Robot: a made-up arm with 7 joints. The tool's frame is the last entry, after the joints.
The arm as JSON. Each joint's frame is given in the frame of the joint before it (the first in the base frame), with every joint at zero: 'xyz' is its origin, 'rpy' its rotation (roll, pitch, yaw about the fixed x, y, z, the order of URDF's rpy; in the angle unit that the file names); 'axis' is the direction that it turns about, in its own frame. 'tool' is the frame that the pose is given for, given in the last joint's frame.
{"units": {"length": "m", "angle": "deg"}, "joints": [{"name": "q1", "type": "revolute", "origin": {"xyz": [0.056, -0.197, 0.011], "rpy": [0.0, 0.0, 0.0]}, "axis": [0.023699, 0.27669, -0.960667]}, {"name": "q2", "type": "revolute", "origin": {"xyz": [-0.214, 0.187, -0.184], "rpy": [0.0, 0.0, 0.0]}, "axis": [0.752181, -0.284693, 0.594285]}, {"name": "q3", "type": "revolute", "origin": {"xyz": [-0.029, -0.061, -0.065], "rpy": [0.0, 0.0, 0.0]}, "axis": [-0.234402, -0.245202, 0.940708]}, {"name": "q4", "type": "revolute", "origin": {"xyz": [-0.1, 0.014, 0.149], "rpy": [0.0, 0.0, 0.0]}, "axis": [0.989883, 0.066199, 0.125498]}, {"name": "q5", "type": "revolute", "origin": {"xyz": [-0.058, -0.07, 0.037], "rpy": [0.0, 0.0, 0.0]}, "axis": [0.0, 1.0, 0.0]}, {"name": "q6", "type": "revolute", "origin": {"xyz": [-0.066, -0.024, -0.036], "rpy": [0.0, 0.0, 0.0]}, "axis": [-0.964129, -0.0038, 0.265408]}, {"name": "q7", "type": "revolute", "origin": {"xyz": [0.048, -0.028, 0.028], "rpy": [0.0, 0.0, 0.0]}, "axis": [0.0, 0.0, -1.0]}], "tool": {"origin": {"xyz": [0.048, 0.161, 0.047], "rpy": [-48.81, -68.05, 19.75]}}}
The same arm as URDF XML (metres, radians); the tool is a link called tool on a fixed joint. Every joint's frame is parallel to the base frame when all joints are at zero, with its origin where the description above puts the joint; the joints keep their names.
<robot name="arm">
<joint name="q1" type="continuous"><parent link="base_link"/><child link="link1"/><origin xyz="0.056 -0.197 0.011"/><axis xyz="0.023699 0.27669 -0.960667"/></joint>
<joint name="q2" type="continuous"><parent link="link1"/><child link="link2"/><origin xyz="-0.214 0.187 -0.184"/><axis xyz="0.752181 -0.284693 0.594285"/></joint>
<joint name="q3" type="continuous"><parent link="link2"/><child link="link3"/><origin xyz="-0.029 -0.061 -0.065"/><axis xyz="-0.234402 -0.245202 0.940708"/></joint>
<joint name="q4" type="continuous"><parent link="link3"/><child link="link4"/><origin xyz="-0.1 0.014 0.149"/><axis xyz="0.989883 0.066199 0.125498"/></joint>
<joint name="q5" type="continuous"><parent link="link4"/><child link="link5"/><origin xyz="-0.058 -0.07 0.037"/><axis xyz="0 1 0"/></joint>
<joint name="q6" type="continuous"><parent link="link5"/><child link="link6"/><origin xyz="-0.066 -0.024 -0.036"/><axis xyz="-0.964129 -0.0038 0.265408"/></joint>
<joint name="q7" type="continuous"><parent link="link6"/><child link="link7"/><origin xyz="0.048 -0.028 0.028"/><axis xyz="0 0 -1"/></joint>
<joint name="tool_joint" type="fixed"><parent link="link7"/><child link="tool"/><origin xyz="0.048 0.161 0.047" rpy="-0.8519 -1.1877 0.3447"/></joint>
<link name="base_link"/>
<link name="link1"/>
<link name="link2"/>
<link name="link3"/>
<link name="link4"/>
<link name="link5"/>
<link name="link6"/>
<link name="link7"/>
<link name="tool"/>
</robot>

